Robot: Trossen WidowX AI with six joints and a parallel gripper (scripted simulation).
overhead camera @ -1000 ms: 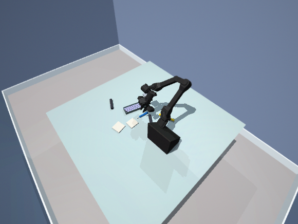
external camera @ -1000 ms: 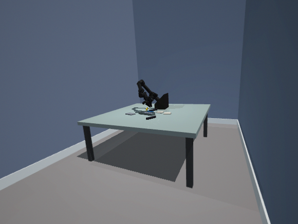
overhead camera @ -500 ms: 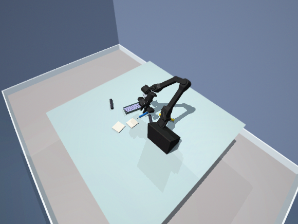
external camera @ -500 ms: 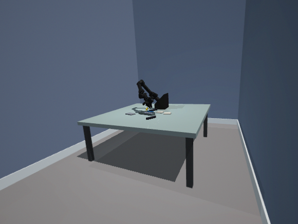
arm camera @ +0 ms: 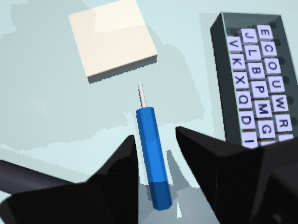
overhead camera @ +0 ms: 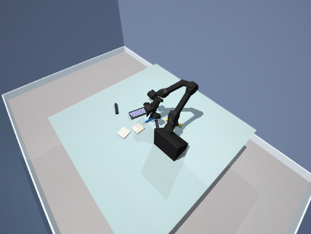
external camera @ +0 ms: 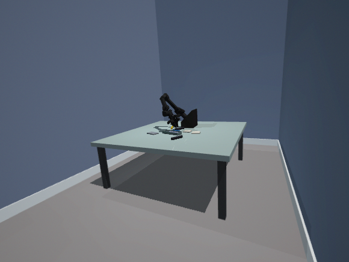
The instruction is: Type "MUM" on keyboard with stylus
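My gripper tip is 10 mm to the right of the blue stylus and 40 mm above it. Round my gripper tip: grey plate 120 mm ahead, 250 mm to the right, 40 mm below; grey stylus tip 10 mm ahead, 50 mm to the left, 40 mm below.
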